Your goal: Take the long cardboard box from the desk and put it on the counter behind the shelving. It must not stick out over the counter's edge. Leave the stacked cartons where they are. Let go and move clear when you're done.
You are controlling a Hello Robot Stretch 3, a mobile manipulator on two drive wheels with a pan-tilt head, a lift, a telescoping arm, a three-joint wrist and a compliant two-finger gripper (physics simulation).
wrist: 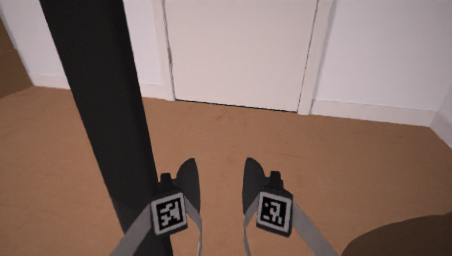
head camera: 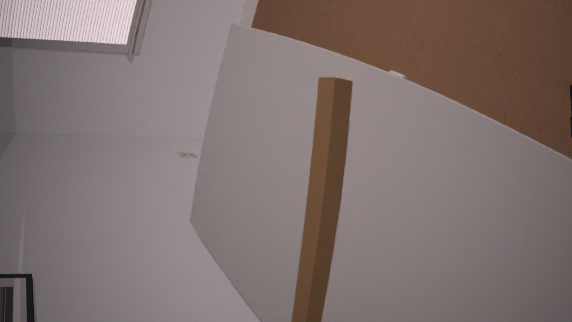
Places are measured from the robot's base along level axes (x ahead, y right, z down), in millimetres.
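Where they show: gripper, between the fingertips: (wrist: 220, 176).
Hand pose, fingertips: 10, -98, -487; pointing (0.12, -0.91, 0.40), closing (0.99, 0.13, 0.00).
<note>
After its pixels a point has its place, as x, y, z.
The long cardboard box (head camera: 324, 190) @(50, 673, -768) lies on the white desk (head camera: 425, 200) @(60, 452, -720) in the head camera view, which shows the scene turned on its side. The near end of the box runs out of the picture at the bottom. My gripper (wrist: 220, 176) @(10, -98, -487) is open and empty in the wrist view, above the brown floor and away from the box. The counter and the shelving do not show in either view. A brown boxy shape (wrist: 11, 70) @(-1194, -1706, -147) is cut off at the left edge of the wrist view; I cannot tell whether it is the stacked cartons.
In the wrist view a thick black post (wrist: 102, 100) stands close on the left. A pale door (wrist: 240, 55) @(283, -1201, -312) in a white wall (wrist: 382, 50) @(930, -954, -374) lies beyond the floor (wrist: 225, 132) @(156, -925, 0). A dark rounded shape (wrist: 410, 237) is at the lower right. In the head view a window (head camera: 65, 20) @(-848, 2384, -1305) is at the upper left.
</note>
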